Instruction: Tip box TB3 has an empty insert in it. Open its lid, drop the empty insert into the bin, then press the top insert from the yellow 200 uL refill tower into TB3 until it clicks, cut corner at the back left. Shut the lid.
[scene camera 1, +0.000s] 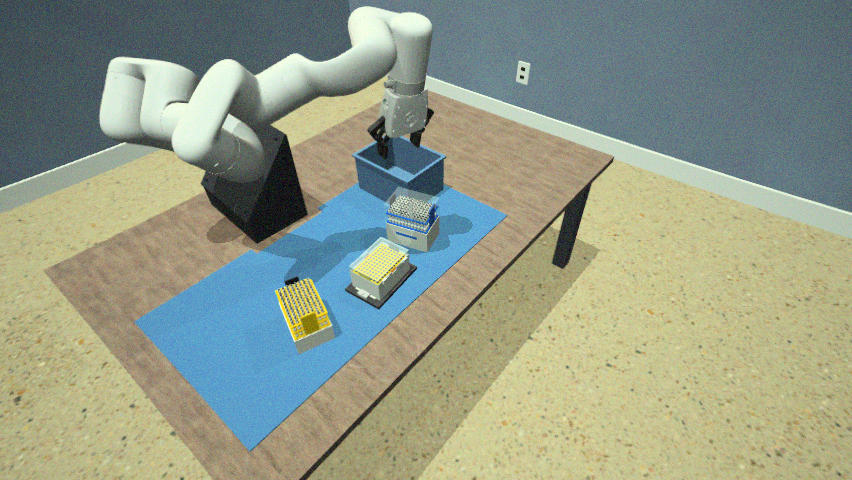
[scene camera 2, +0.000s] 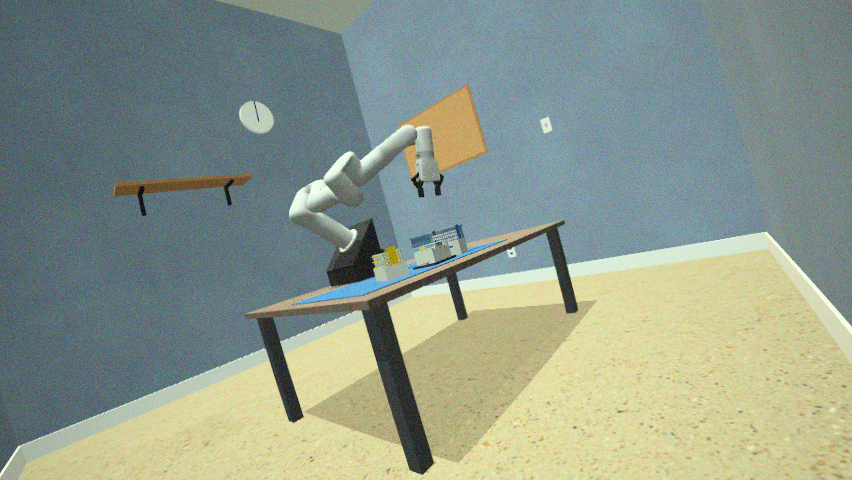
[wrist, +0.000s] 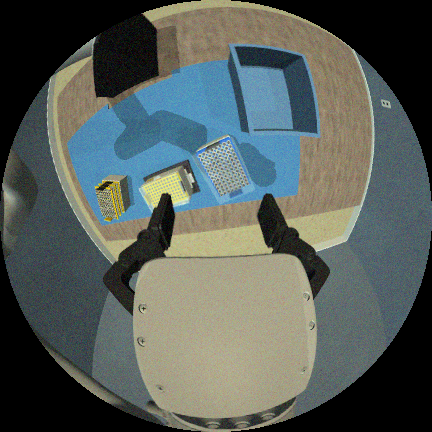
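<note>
My gripper (scene camera 1: 400, 149) (scene camera 2: 429, 194) (wrist: 217, 203) is open and empty, high above the table near the bin. The blue bin (scene camera 1: 374, 181) (wrist: 313, 90) stands at the mat's far end; its inner floor shows bare in the wrist view. A white tip box (scene camera 1: 380, 265) (scene camera 2: 434, 255) (wrist: 164, 189) with a yellow insert and a clear lid sits on a dark plate (scene camera 1: 393, 288); the lid looks shut. Its label is not readable, nor whether the insert holds tips. The yellow refill tower (scene camera 1: 302, 301) (scene camera 2: 390, 271) (wrist: 111, 199), stacked inserts on a white base, stands at the near left.
A blue-and-white tip stack (scene camera 1: 411, 215) (scene camera 2: 456, 241) (wrist: 225, 167) with a clear cover stands between the tip box and the bin. A small black block (scene camera 1: 291, 280) is beside the yellow tower. The black arm base (scene camera 1: 262, 196) (wrist: 125, 55) stands behind the blue mat (scene camera 1: 208, 357).
</note>
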